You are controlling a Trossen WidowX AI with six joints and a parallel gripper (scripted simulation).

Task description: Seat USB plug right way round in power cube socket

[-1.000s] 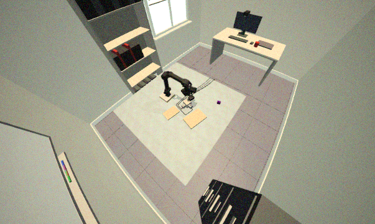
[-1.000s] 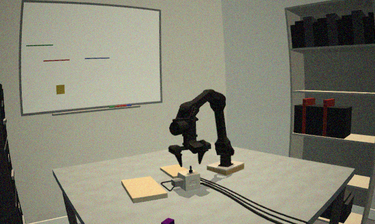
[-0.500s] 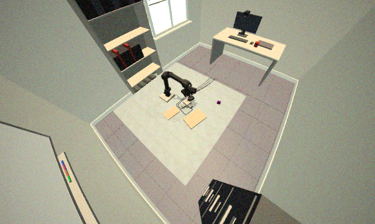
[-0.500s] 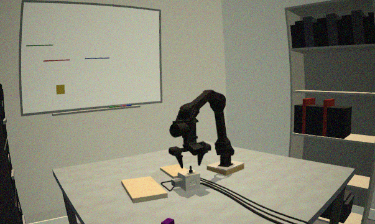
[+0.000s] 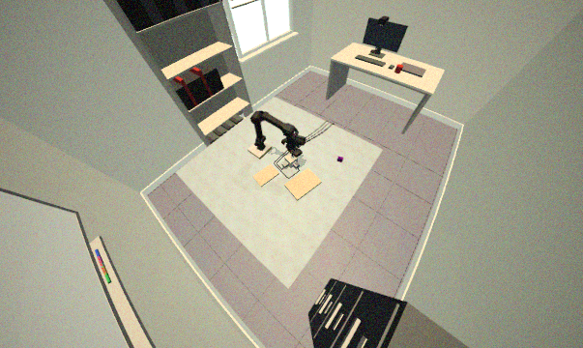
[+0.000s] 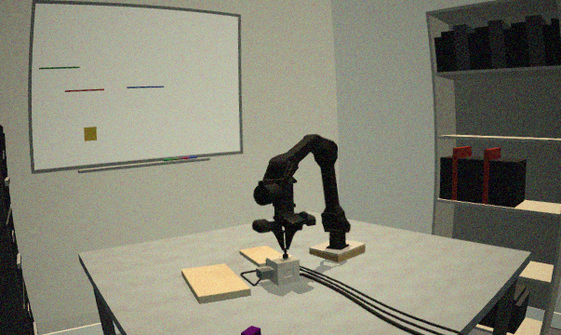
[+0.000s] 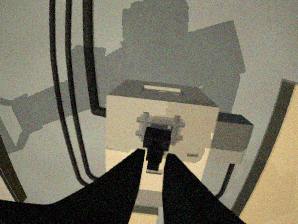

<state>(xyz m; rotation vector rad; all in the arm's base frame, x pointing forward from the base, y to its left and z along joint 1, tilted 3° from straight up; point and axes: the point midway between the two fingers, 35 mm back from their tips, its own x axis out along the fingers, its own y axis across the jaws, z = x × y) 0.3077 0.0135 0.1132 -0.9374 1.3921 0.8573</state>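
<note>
My gripper tip is now 20 mm above the dark USB plug. The rest, counted from my gripper tip: purple cube (350 mm ahead, 190 mm to the left, 90 mm below).
</note>
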